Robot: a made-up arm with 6 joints. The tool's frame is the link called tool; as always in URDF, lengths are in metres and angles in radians. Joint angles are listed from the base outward. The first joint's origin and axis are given. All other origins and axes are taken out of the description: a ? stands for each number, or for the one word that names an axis. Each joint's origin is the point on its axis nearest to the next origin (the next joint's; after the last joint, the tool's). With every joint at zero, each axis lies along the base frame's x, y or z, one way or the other. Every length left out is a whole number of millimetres.
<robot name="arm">
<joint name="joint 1" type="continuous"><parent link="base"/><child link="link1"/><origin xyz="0.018 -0.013 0.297" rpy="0 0 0"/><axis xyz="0 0 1"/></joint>
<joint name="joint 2" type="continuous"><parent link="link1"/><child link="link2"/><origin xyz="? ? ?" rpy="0 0 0"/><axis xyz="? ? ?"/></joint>
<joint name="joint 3" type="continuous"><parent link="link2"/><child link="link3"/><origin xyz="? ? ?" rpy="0 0 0"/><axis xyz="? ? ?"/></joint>
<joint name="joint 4" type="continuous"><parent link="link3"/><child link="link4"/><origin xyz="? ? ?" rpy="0 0 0"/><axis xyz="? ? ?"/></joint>
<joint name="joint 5" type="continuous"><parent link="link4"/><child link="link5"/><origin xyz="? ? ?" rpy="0 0 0"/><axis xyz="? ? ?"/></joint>
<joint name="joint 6" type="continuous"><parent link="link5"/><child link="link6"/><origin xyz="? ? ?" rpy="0 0 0"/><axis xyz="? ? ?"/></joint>
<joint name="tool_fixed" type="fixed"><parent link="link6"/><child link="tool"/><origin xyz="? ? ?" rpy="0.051 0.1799 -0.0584"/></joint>
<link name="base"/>
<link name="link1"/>
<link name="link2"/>
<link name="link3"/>
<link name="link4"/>
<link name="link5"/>
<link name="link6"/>
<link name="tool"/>
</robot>
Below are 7 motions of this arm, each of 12 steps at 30 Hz.
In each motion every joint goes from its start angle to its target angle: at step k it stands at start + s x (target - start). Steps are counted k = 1, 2, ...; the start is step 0. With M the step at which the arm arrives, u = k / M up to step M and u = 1 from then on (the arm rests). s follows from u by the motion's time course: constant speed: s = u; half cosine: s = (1 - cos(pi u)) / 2; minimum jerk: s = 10 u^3 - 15 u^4 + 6 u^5.
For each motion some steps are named. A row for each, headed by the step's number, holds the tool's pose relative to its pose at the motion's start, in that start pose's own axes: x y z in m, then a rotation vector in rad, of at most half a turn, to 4 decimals.
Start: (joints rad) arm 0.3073 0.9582 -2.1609 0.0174 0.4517 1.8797
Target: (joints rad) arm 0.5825 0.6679 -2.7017 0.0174 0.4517 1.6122
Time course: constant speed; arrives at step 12
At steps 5, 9, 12:
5: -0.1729 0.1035 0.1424 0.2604 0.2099 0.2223
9: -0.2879 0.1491 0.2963 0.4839 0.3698 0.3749
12: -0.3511 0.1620 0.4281 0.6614 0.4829 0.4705

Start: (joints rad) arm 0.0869 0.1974 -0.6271 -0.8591 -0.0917 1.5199
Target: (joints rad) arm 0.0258 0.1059 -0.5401 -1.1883 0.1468 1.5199
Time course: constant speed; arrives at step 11
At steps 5, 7, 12:
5: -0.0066 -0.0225 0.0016 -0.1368 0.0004 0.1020
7: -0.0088 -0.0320 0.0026 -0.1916 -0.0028 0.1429
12: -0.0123 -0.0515 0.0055 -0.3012 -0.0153 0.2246

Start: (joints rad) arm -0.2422 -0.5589 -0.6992 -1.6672 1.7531 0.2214
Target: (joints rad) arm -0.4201 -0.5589 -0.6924 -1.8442 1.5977 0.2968
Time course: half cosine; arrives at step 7
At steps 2, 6, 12:
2: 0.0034 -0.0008 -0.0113 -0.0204 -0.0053 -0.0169
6: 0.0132 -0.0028 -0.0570 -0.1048 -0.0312 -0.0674
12: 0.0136 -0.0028 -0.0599 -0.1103 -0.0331 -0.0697

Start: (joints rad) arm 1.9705 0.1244 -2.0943 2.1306 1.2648 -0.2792
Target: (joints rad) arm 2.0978 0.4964 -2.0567 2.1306 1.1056 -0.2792
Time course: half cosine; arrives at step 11
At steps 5, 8, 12:
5: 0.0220 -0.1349 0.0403 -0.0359 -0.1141 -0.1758
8: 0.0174 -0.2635 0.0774 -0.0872 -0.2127 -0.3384
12: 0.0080 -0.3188 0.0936 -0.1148 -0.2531 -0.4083

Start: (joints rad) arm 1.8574 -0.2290 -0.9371 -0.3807 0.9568 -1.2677
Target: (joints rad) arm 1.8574 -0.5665 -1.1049 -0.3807 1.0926 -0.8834
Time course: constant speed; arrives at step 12
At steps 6, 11, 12:
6: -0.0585 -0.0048 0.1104 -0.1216 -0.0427 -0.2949
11: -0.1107 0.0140 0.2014 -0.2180 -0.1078 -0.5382
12: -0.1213 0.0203 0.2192 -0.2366 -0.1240 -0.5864

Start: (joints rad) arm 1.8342 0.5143 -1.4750 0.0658 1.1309 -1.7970
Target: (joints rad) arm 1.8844 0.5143 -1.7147 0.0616 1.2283 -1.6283
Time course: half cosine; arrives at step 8
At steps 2, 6, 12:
2: 0.0023 -0.0060 0.0170 -0.0170 0.0030 -0.0186
6: 0.0155 -0.0269 0.1010 -0.1002 0.0088 -0.1081
12: 0.0187 -0.0295 0.1187 -0.1176 0.0082 -0.1265

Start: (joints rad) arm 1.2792 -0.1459 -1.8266 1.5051 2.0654 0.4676
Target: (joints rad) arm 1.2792 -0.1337 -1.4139 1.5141 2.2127 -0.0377
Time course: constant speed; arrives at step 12
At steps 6, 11, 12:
6: 0.0481 -0.0828 0.0050 0.0548 0.1272 0.0764
11: 0.0762 -0.1558 0.0011 0.1320 0.2199 0.1508
12: 0.0805 -0.1707 -0.0006 0.1508 0.2362 0.1667

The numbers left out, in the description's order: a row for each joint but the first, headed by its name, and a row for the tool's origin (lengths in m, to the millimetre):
joint 2: xyz 0.015 -0.009 0, axis 0 1 0
joint 3: xyz 0.063 0 0.29, axis 0 1 0
joint 4: xyz 0.084 0 -0.435, axis 0 0 -1
joint 5: xyz -0.015 -0.014 0, axis 0 1 0
joint 6: xyz 0.074 0 -0.093, axis 0 0 -1
tool: xyz -0.001 0.009 0

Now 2 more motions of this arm.
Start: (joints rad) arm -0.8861 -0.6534 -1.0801 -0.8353 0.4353 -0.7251
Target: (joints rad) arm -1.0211 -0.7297 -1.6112 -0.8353 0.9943 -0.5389
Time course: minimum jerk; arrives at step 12
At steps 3, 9, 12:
3: -0.0139 -0.0266 0.0115 -0.0168 0.0493 -0.0482
9: -0.1360 -0.1858 0.1556 -0.1415 0.3737 -0.4787
12: -0.1524 -0.1993 0.1808 -0.1570 0.4078 -0.5417

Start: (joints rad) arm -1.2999 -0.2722 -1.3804 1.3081 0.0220 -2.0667
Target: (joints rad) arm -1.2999 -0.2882 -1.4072 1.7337 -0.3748 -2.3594
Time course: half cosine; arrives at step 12
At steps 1, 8, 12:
1: -0.0004 -0.0005 0.0006 -0.0061 0.0020 -0.0035
8: -0.0209 -0.0126 0.0269 -0.2267 0.1542 -0.1550
12: -0.0285 -0.0120 0.0369 -0.2776 0.2318 -0.2052

